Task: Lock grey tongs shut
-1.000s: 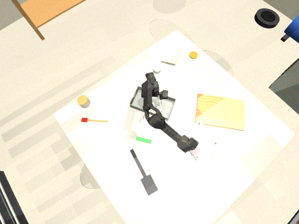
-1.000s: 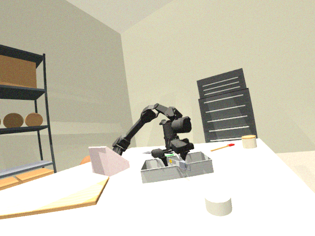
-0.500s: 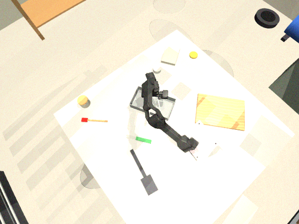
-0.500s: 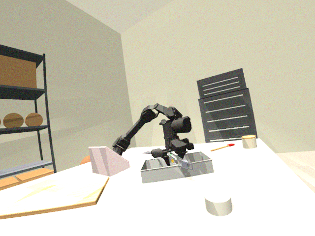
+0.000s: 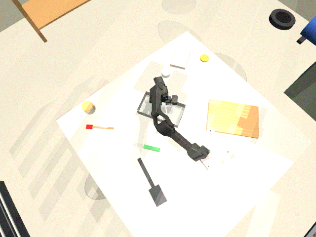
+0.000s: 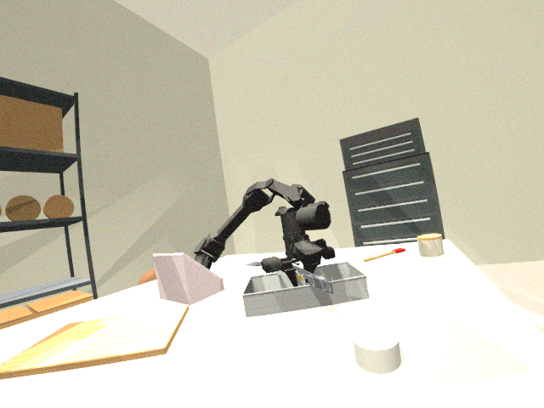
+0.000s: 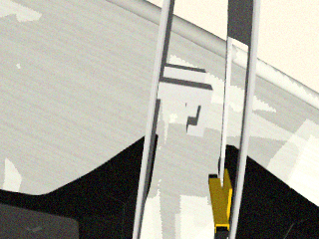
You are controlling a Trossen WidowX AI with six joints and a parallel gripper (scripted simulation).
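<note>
The grey roasting tin lies 10 mm behind my gripper tip and 40 mm to the left of it. The rest, counted from my gripper tip: yellow disc 50 mm ahead, 530 mm to the right, 20 mm below; then wooden board 420 mm behind, 270 mm to the right, 20 mm below; then cream slab 190 mm ahead, 400 mm to the right, 20 mm below.
</note>
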